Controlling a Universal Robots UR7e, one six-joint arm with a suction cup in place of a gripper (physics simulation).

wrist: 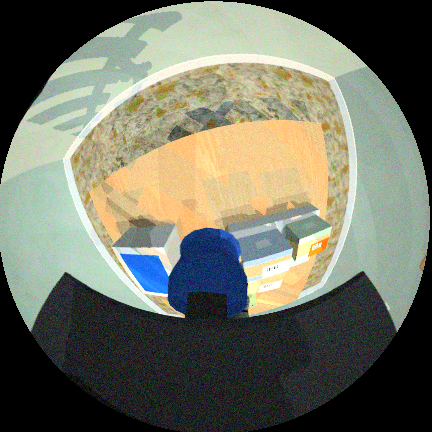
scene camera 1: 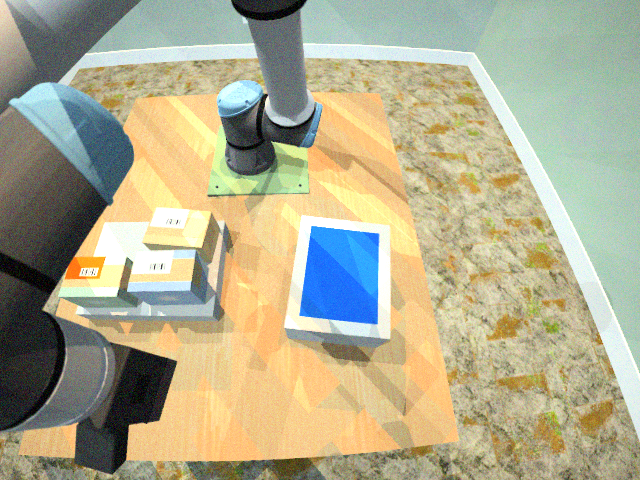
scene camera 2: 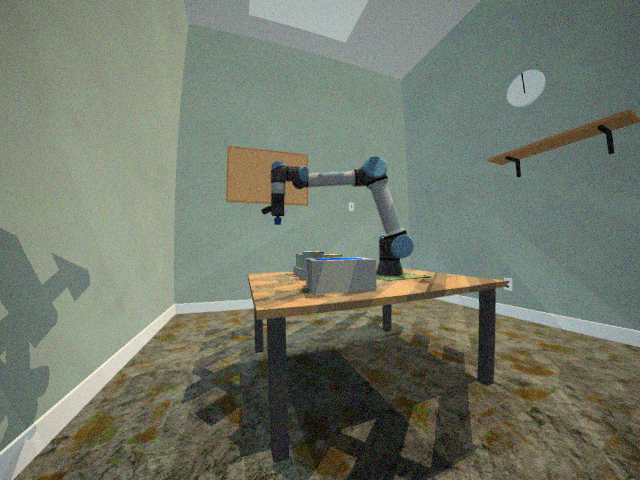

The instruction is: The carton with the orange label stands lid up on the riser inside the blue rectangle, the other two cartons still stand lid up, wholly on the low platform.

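Places are measured from the arm's base along level axes (x down, y left, z ahead), in metres.
Pixels of known places: end effector, tool point: (wrist: 209,253) (scene camera 2: 277,224); arm's base, origin of the base link: (scene camera 1: 250,156) (scene camera 2: 389,274).
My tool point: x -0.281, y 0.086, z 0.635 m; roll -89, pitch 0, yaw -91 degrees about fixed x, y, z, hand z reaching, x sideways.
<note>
For each thing: its middle in the pictures, then the offset to it from my tool point. Level surfaces: height alone.
- carton with the orange label, body centre: (scene camera 1: 103,282) (wrist: 307,236) (scene camera 2: 305,260) dx +0.199, dy -0.281, dz -0.157 m
- low platform, body centre: (scene camera 1: 156,269) (wrist: 276,245) dx +0.264, dy -0.212, dz -0.230 m
- blue-sided carton, body centre: (scene camera 1: 171,278) (wrist: 263,254) (scene camera 2: 313,260) dx +0.191, dy -0.128, dz -0.191 m
- tan carton, body centre: (scene camera 1: 183,235) (wrist: 260,275) dx +0.200, dy -0.143, dz -0.300 m
- white riser, body centre: (scene camera 1: 339,281) (wrist: 155,264) (scene camera 2: 338,273) dx +0.228, dy +0.225, dz -0.258 m
- blue rectangle, body centre: (scene camera 1: 342,271) (wrist: 149,276) (scene camera 2: 338,258) dx +0.168, dy +0.225, dz -0.258 m
- wooden table, its level: dx +0.288 m
The carton with the orange label (scene camera 1: 93,280) (wrist: 311,237) stands lid up at the left end of the low platform (scene camera 1: 180,313) (wrist: 270,221). A blue-sided carton (scene camera 1: 173,281) (wrist: 265,248) stands lid up beside it, and a tan carton (scene camera 1: 178,232) stands lid up behind; both have white labels. The white riser (scene camera 1: 299,273) (scene camera 2: 341,277) (wrist: 145,238) bears the blue rectangle (scene camera 1: 341,279) (wrist: 145,272), with no carton on it. My gripper (scene camera 2: 277,221) (wrist: 208,270), a blue suction cup, is open, holds nothing and hangs high above the table. The cup is hidden in scene camera 1.
The wooden table (scene camera 1: 248,403) (scene camera 2: 279,305) bears the platform, the riser and the arm's green base plate (scene camera 1: 292,178). The riser stands to the right of the platform in scene camera 1, with a gap between them. A wall shelf (scene camera 2: 563,138) and a cork board (scene camera 2: 248,175) hang on the walls.
</note>
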